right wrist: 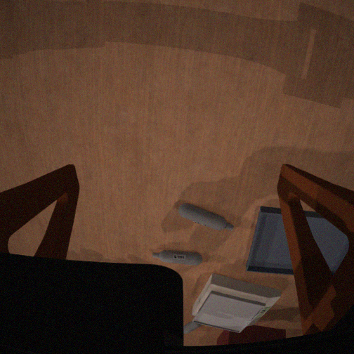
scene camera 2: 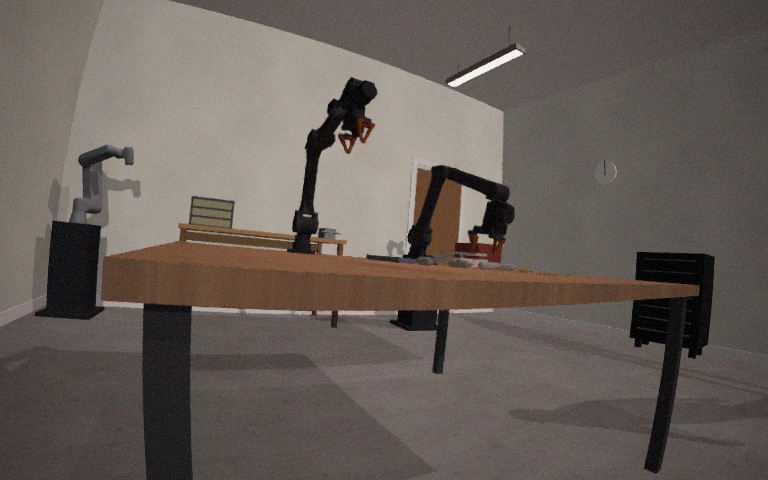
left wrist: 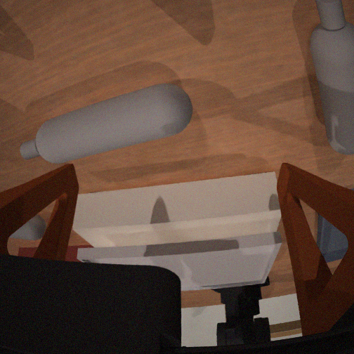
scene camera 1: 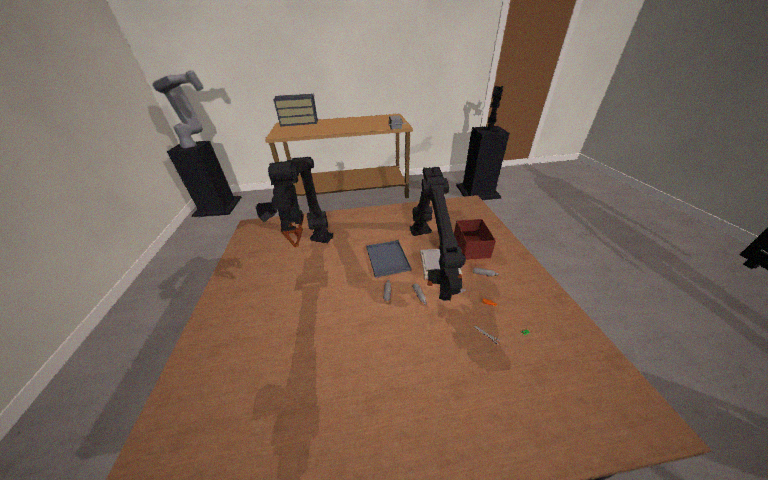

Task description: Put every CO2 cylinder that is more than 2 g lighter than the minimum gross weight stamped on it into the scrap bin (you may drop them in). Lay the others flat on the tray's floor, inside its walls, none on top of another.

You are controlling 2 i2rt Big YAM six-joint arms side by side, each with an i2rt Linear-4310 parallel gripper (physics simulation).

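Places are measured from the left arm's base along level axes (x ahead, y left, z up), in metres.
Where they show: left gripper, fingertip midpoint: (scene camera 2: 482, 252); right gripper, fingertip midpoint: (scene camera 2: 355, 148) (scene camera 1: 296, 241); left arm's base, origin of the base link: (scene camera 1: 420, 230); right arm's base, origin of the base link: (scene camera 1: 322, 237).
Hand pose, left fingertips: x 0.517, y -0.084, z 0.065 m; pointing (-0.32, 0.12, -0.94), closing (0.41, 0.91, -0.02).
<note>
Each offset is from my left fingertips to the top centre of the thing. "spot": to the spot under its first point.
Four grey CO2 cylinders lie on the table. One @[0.087 m back, 0.235 m right, 0.034 m down] (scene camera 1: 387, 291) (right wrist: 204, 216) is in front of the blue tray @[0.317 m back, 0.176 m right, 0.045 m down] (scene camera 1: 388, 258) (right wrist: 275, 240). A second @[0.026 m back, 0.097 m right, 0.034 m down] (scene camera 1: 419, 293) (right wrist: 179, 257) (left wrist: 337, 90) lies beside it. A third (left wrist: 115, 122) lies under my left gripper and is mostly hidden in scene camera 1. A fourth @[0.071 m back, 0.263 m left, 0.034 m down] (scene camera 1: 485, 272) lies near the dark red scrap bin @[0.283 m back, 0.304 m left, 0.055 m up] (scene camera 1: 478, 247) (right wrist: 255, 336). The tray holds no cylinder. My left gripper (scene camera 2: 485, 247) (left wrist: 177, 174) is open and empty, low above the table. My right gripper (scene camera 2: 355, 146) (right wrist: 177, 175) is open and empty, raised high. Weight stamps are not readable.
A white scale @[spot: 0.157 m back, 0.009 m left, 0.003 m down] (scene camera 1: 431, 263) (left wrist: 175, 240) (right wrist: 232, 307) stands between tray and bin, close to my left gripper. An orange item @[0.095 m ahead, 0.189 m left, 0.056 m down] (scene camera 1: 489, 302), a thin grey tool @[0.231 m ahead, 0.093 m left, 0.062 m down] (scene camera 1: 487, 335) and a small green item @[0.264 m ahead, 0.247 m left, 0.061 m down] (scene camera 1: 525, 331) lie farther forward at the right.
</note>
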